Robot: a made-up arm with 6 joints.
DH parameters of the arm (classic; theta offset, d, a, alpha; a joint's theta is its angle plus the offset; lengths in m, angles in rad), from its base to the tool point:
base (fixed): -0.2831 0 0.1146 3.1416
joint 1: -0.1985 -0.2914 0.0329 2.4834
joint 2: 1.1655 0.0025 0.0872 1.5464
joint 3: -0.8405 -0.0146 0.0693 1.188
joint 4: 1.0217 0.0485 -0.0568 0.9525
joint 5: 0 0.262 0.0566 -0.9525
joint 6: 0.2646 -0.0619 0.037 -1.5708
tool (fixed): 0 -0.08 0 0
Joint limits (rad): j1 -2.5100..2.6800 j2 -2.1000..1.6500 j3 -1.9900..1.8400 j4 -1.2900..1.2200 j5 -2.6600..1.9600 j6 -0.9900..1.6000
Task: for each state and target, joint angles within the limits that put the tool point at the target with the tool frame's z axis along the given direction. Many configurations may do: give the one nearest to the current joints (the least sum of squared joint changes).
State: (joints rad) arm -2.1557 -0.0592 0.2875 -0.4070 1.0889 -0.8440
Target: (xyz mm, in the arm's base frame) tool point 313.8 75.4 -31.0 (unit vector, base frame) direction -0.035 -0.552 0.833
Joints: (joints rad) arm -1.6648 -0.4758 0.0256 -0.0018 1.6560 -0.9014
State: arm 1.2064 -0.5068 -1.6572 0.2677 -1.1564 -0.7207
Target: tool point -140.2 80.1 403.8 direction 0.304 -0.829 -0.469
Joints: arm 1.0010 -0.2928 -1.8184 0.5386 -0.7953 -0.9590
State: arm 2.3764 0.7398 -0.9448 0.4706 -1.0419 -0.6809
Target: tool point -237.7 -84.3 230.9 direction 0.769 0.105 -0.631
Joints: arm 1.7749 1.1500 -1.1694 0.5795 -1.0539 -0.9789
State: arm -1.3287 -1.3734 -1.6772 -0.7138 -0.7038 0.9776
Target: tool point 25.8 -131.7 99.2 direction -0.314 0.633 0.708
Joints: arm -1.1170 -1.4810 -1.3757 -0.2333 -0.2870 0.9280
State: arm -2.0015 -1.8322 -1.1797 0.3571 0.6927 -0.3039
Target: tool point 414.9 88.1 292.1 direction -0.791 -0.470 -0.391
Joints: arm -2.0823 -1.1726 -0.6015 1.2200 1.0744 -0.2030
